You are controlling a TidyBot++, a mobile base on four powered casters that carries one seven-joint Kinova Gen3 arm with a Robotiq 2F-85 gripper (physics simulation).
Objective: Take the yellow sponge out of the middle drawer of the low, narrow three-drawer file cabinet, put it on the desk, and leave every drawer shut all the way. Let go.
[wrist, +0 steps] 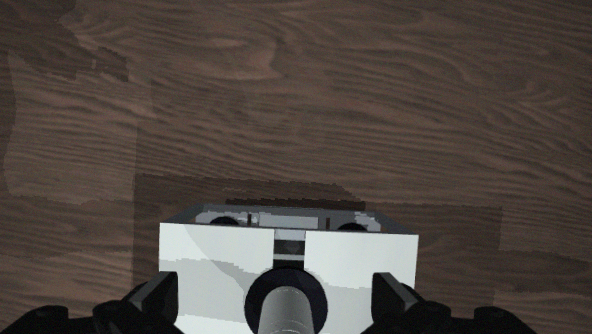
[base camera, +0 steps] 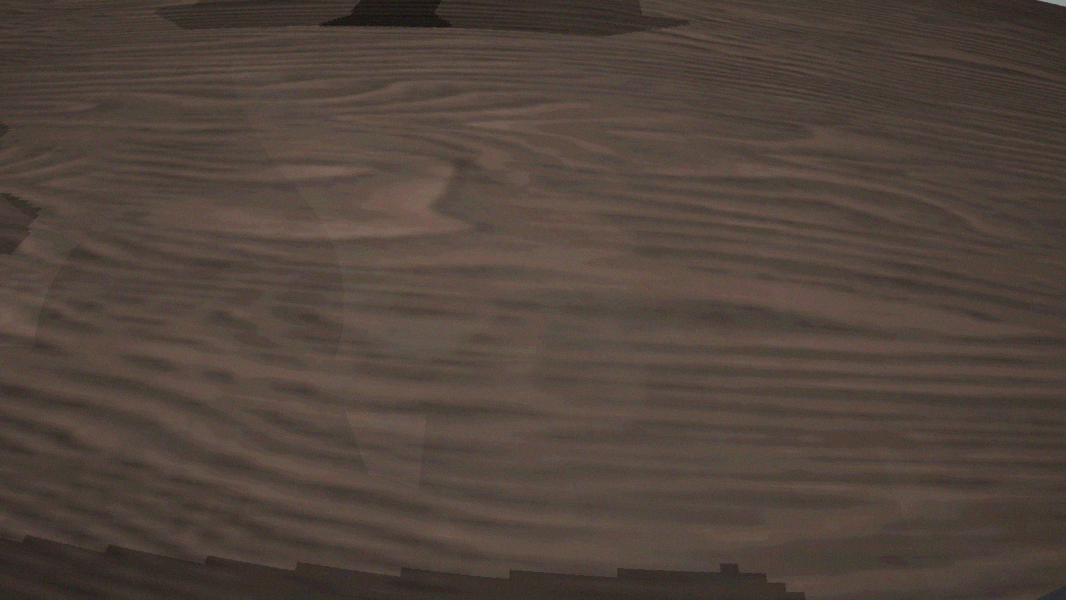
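Pixels of known places: gripper, fingertip midpoint: (wrist: 275,294); arm's base at its link origin: (wrist: 286,309).
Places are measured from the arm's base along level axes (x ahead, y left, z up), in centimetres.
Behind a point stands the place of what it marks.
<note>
My gripper (wrist: 275,294) @(x 23.0, y 1.4, z 49.8 cm) is open, with its two black fingers wide apart at the bottom of the wrist view, above the robot's own white base. Nothing is between the fingers. The file cabinet, its drawers, the yellow sponge and the desk do not show in the base camera view or the wrist view.
The brown wood floor (base camera: 596,298) @(x 43.9, y -6.8, z -39.6 cm) (wrist: 320,125) @(x 38.7, y -8.1, z -39.7 cm) fills most of both views. Dark shadows lie on it at the top and the bottom edge of the base camera view. The robot's white base (wrist: 215,250) @(x 10.4, y 14.1, z -1.4 cm) with a grey post (wrist: 286,312) @(x 4.6, y 0.2, z 11.4 cm) shows at the bottom of the wrist view.
</note>
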